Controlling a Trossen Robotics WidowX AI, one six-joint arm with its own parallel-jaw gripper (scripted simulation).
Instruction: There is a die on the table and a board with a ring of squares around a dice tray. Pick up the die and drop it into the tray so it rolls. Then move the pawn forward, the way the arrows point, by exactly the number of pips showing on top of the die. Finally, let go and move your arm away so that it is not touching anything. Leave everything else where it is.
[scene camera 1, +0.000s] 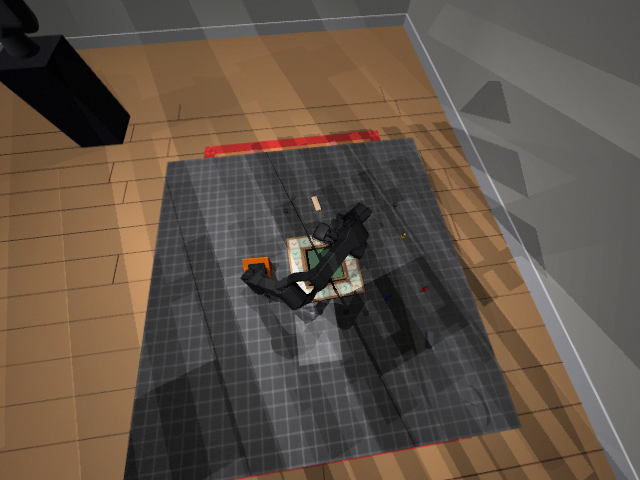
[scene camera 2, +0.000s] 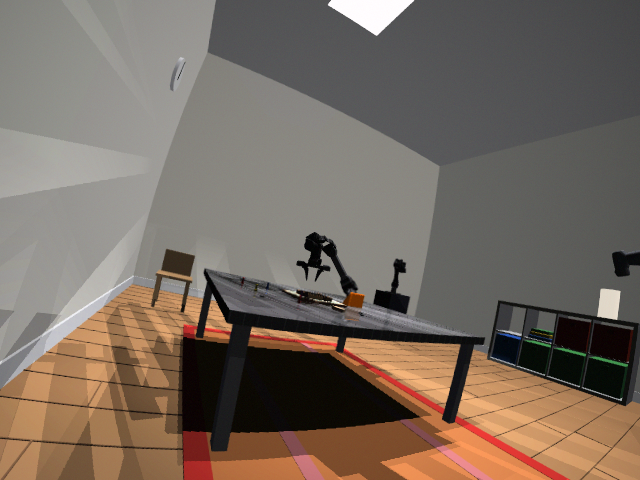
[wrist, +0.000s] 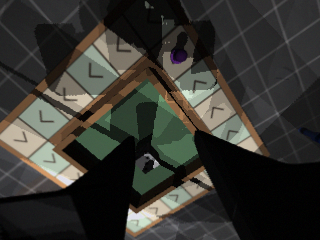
I see my gripper (wrist: 164, 138) and a green dice tray (wrist: 143, 113).
